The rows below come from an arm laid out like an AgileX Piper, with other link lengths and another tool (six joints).
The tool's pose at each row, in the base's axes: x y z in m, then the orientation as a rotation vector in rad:
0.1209 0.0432 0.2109 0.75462 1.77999 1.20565
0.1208 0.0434 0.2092 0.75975 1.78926 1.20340
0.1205 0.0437 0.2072 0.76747 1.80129 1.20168
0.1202 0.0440 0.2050 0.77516 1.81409 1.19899
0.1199 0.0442 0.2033 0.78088 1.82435 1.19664
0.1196 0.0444 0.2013 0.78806 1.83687 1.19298
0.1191 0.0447 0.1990 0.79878 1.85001 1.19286
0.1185 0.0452 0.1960 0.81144 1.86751 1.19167
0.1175 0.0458 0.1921 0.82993 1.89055 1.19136
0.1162 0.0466 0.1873 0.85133 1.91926 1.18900
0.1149 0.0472 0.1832 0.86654 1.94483 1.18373
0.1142 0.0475 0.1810 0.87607 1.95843 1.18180
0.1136 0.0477 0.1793 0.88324 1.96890 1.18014
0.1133 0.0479 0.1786 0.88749 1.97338 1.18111
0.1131 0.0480 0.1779 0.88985 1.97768 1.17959
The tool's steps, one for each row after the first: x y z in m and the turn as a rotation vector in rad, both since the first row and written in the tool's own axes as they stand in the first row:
0.0007 -0.0015 0.0003 0.00824 0.00463 0.00267
0.0017 -0.0033 0.0006 0.01881 0.01106 0.00750
0.0028 -0.0052 0.0008 0.03020 0.01760 0.01185
0.0036 -0.0068 0.0010 0.03922 0.02286 0.01496
0.0045 -0.0086 0.0012 0.05064 0.02887 0.01850
0.0057 -0.0106 0.0013 0.06221 0.03646 0.02632
0.0073 -0.0133 0.0015 0.07738 0.04642 0.03512
0.0095 -0.0167 0.0017 0.09743 0.05992 0.04863
0.0122 -0.0209 0.0018 0.12251 0.07623 0.06341
0.0146 -0.0246 0.0016 0.14462 0.09005 0.07246
0.0158 -0.0266 0.0016 0.15652 0.09762 0.07871
0.0168 -0.0281 0.0014 0.16566 0.10342 0.08335
0.0173 -0.0287 0.0014 0.16928 0.10653 0.08696
0.0177 -0.0293 0.0014 0.17317 0.10861 0.08806

